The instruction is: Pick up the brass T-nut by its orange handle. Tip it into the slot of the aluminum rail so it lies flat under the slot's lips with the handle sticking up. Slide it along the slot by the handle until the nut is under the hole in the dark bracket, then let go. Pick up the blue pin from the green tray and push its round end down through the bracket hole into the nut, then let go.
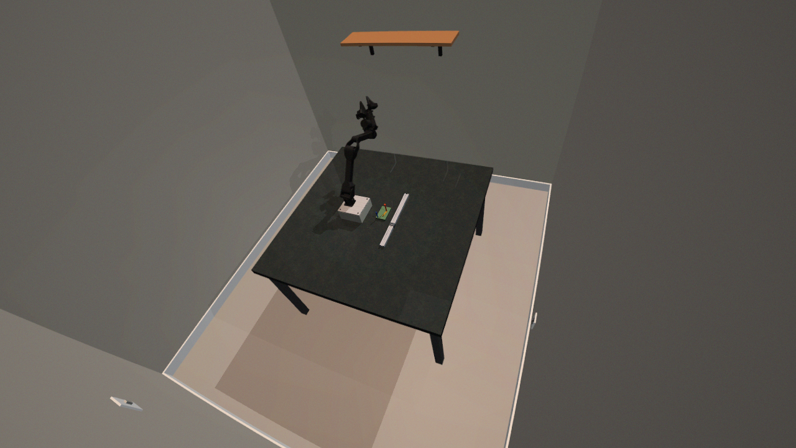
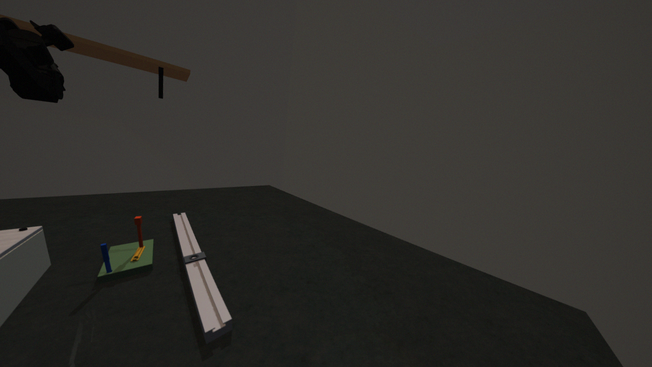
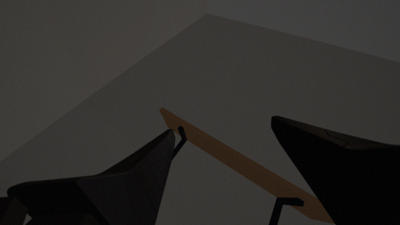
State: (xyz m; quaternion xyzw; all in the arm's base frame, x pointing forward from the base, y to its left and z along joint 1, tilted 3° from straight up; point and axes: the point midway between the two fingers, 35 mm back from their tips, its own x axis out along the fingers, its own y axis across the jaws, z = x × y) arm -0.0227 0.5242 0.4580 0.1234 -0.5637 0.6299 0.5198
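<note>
Now: gripper tip 28 cm short of the brass T-nut, 55 cm to the left of it and 49 cm above it. From my gripper tip the other things lie so: aluminum rail 37 cm ahead, 61 cm to the right, 52 cm below; then green tray 26 cm ahead, 57 cm to the right, 53 cm below; then blue pin 25 cm ahead, 59 cm to the right, 51 cm below.
</note>
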